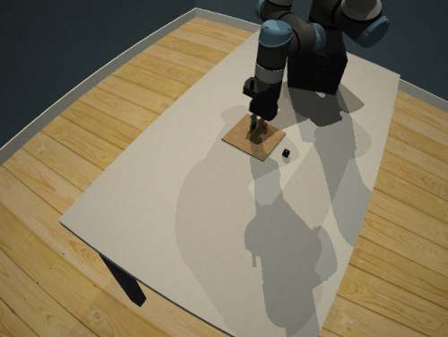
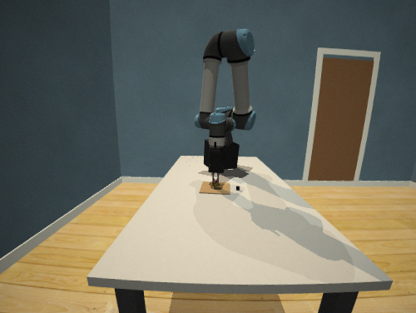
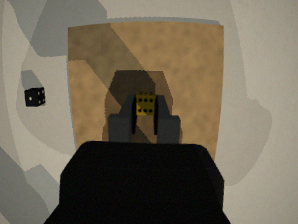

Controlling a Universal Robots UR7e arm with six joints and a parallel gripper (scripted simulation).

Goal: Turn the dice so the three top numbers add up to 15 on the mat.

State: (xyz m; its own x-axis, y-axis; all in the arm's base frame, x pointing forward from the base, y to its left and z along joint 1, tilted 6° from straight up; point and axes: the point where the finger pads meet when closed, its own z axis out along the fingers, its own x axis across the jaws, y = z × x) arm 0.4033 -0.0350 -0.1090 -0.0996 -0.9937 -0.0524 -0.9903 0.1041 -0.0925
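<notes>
The yellow die is 1 cm below my hand. The rest, counted from my hand: black die (2 cm ahead, 11 cm to the left, 2 cm below); red die (4 cm behind, 2 cm below); brown mat (3 cm below).
</notes>
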